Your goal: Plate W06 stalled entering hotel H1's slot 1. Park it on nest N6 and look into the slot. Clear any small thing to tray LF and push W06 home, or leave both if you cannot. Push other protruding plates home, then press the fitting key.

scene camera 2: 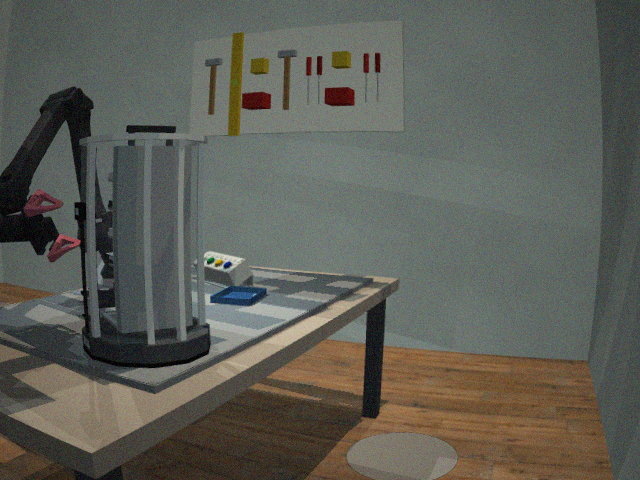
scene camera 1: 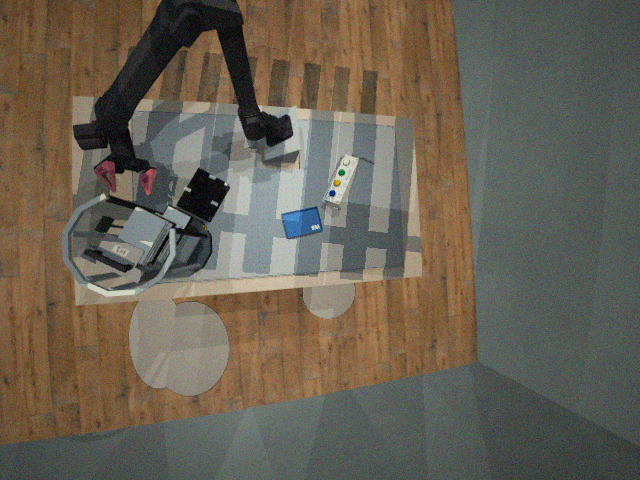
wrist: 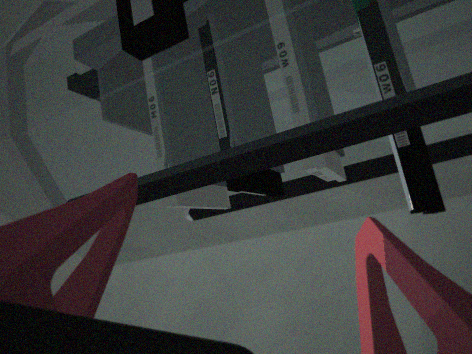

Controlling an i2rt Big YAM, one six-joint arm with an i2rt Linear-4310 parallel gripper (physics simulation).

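Frame: origin at the arm's base, x right, y ahead, z up, level; centimetres.
Seen in the pictures: gripper, fingertip midpoint: (scene camera 2: 71,224) (scene camera 1: 133,193) (wrist: 250,206); arm's base, link origin: (scene camera 1: 279,131).
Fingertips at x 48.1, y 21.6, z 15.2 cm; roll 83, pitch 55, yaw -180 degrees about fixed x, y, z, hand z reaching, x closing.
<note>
Offsets run from my fingertips to a thing's top centre. "spot": to the spot under its first point.
My gripper (scene camera 1: 131,192) (scene camera 2: 71,222) (wrist: 250,206) is open and empty beside the open side of the round hotel cage (scene camera 1: 66,242) (scene camera 2: 147,351), with an H1 label on top. In the wrist view, a dark plate @[spot: dx -5.9, dy +4.7, dz -6.9 cm] (wrist: 420,180) sticks out furthest past the cage's black bar @[spot: dx -0.5, dy +4.1, dz -1.0 cm] (wrist: 280,145), near the right fingertip. Its label seems to read W06. Several other plate ends, including a white one @[spot: dx -4.6, dy +6.1, dz -2.2 cm] (wrist: 325,167) and a black one @[spot: dx -6.4, dy +8.3, dz +3.2 cm] (wrist: 257,182), stick out less. Slot numbers and any small thing inside cannot be made out. A black square block @[dx -15.7, dy -1.2, dz -15.3 cm] (scene camera 1: 203,195), apparently a nest, lies beside the cage.
A blue tray @[dx -52.0, dy +14.7, dz -21.1 cm] (scene camera 1: 302,223) (scene camera 2: 238,295) lies mid-table. A white key box @[dx -71.7, dy +0.5, dz -14.5 cm] (scene camera 1: 334,183) (scene camera 2: 227,263) with coloured keys stands behind it. The arm's base (scene camera 1: 281,149) stands at the table's far side. The cage's upright bars @[spot: dx +6.7, dy +23.2, dz -0.1 cm] (scene camera 2: 148,232) stand close to the fingers.
</note>
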